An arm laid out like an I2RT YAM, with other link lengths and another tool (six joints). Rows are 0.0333 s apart.
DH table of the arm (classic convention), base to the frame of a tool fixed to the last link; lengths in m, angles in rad. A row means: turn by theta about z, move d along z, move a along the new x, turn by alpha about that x. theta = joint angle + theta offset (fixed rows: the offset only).
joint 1: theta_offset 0  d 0.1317  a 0.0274  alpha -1.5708
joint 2: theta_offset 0  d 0  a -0.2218  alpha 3.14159
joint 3: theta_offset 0.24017  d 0  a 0.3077  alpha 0
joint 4: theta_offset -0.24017  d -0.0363  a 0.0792  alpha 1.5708
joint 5: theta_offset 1.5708  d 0.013  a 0  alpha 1.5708
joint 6: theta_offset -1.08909  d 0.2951  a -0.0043  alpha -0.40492
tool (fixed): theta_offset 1.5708  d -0.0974  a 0  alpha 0
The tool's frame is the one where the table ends.
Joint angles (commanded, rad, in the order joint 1, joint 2, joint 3, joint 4, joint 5, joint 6), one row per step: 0.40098, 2.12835, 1.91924, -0.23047, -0.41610, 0.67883; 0.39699, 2.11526, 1.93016, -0.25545, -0.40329, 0.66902; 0.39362, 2.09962, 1.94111, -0.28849, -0.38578, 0.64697; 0.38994, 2.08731, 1.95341, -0.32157, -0.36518, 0.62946; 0.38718, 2.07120, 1.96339, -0.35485, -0.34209, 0.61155; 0.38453, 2.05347, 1.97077, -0.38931, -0.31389, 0.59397; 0.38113, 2.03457, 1.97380, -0.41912, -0.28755, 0.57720; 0.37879, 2.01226, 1.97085, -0.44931, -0.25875, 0.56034; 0.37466, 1.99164, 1.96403, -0.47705, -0.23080, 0.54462; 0.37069, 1.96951, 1.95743, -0.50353, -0.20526, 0.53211; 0.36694, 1.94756, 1.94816, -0.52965, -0.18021, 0.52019; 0.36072, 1.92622, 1.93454, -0.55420, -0.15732, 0.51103; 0.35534, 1.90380, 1.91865, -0.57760, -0.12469, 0.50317; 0.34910, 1.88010, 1.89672, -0.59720, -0.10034, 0.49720; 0.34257, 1.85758, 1.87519, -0.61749, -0.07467, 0.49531
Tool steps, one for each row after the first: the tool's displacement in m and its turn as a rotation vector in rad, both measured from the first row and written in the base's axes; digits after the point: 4 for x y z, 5 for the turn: 0.0006, -0.0049, 0.0080, -0.01139, -0.00799, -0.01175; 0.0001, -0.0104, 0.0154, -0.03449, -0.01991, -0.02216; 0.0004, -0.0165, 0.0211, -0.05719, -0.02704, -0.03718; -0.0001, -0.0229, 0.0279, -0.08103, -0.03569, -0.05312; -0.0008, -0.0302, 0.0337, -0.10813, -0.04254, -0.07324; -0.0017, -0.0379, 0.0390, -0.13377, -0.04955, -0.09256; -0.0037, -0.0458, 0.0431, -0.16221, -0.05399, -0.11239; -0.0052, -0.0547, 0.0444, -0.19135, -0.05430, -0.13306; -0.0074, -0.0633, 0.0473, -0.21640, -0.05476, -0.15274; -0.0100, -0.0719, 0.0486, -0.24224, -0.05236, -0.17142; -0.0122, -0.0817, 0.0476, -0.26707, -0.04454, -0.19113; -0.0140, -0.0928, 0.0460, -0.29616, -0.03698, -0.21862; -0.0168, -0.1031, 0.0430, -0.32066, -0.02631, -0.24019; -0.0195, -0.1140, 0.0395, -0.34397, -0.01213, -0.26459
